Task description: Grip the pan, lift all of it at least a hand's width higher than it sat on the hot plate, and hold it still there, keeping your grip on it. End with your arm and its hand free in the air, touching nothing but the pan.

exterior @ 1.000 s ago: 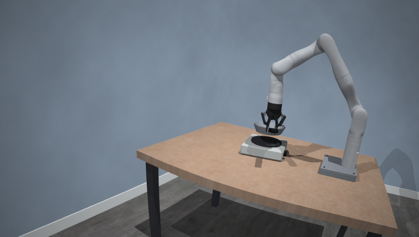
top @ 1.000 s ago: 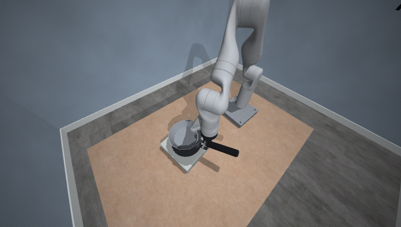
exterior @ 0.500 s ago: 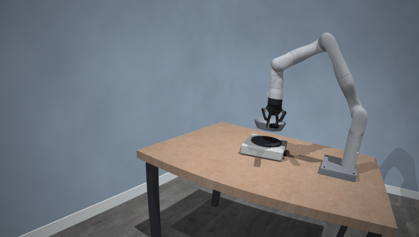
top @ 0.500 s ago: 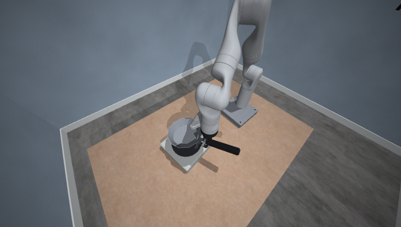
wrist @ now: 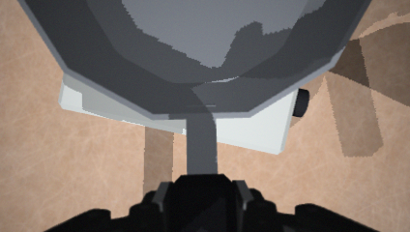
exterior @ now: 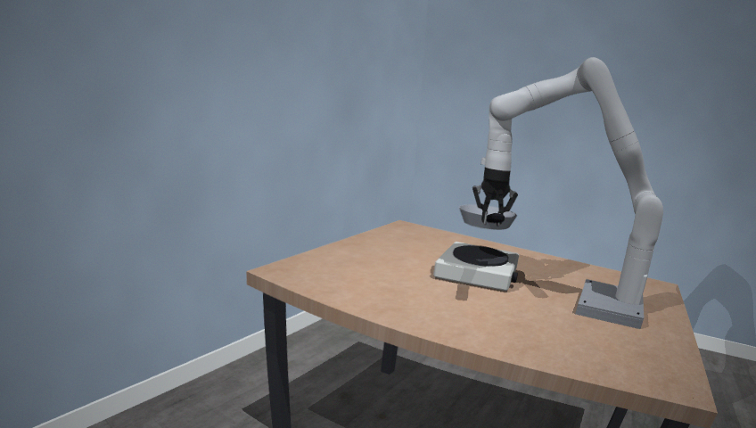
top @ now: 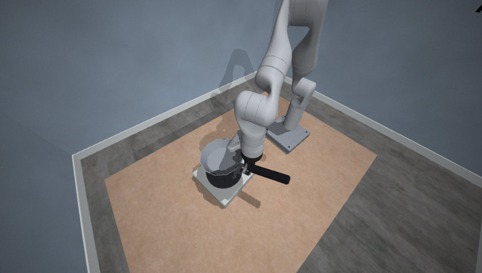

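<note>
Right now the pan is 6 cm to the right of my hand, 4 cm ahead of it and 2 cm below it. Also, from my hand: hot plate 18 cm below, 12 cm to the right, 6 cm ahead.
</note>
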